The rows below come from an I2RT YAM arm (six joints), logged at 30 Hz.
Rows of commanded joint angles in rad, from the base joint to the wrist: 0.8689 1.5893 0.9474 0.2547 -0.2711 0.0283; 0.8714 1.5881 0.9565 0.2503 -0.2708 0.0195; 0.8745 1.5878 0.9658 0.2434 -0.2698 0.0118; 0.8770 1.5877 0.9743 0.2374 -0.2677 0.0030; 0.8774 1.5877 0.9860 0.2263 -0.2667 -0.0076; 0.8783 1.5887 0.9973 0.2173 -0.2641 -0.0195; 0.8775 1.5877 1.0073 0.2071 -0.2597 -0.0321; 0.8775 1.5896 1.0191 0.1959 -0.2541 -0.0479; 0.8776 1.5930 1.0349 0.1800 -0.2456 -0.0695
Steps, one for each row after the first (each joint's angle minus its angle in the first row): 0.0025 -0.0012 0.0091 -0.0044 0.0003 -0.0088; 0.0056 -0.0015 0.0184 -0.0113 0.0013 -0.0165; 0.0081 -0.0016 0.0269 -0.0173 0.0034 -0.0253; 0.0085 -0.0016 0.0386 -0.0284 0.0044 -0.0359; 0.0094 -0.0006 0.0499 -0.0374 0.0070 -0.0478; 0.0086 -0.0016 0.0599 -0.0476 0.0114 -0.0604; 0.0086 0.0003 0.0717 -0.0588 0.0170 -0.0762; 0.0087 0.0037 0.0875 -0.0747 0.0255 -0.0978
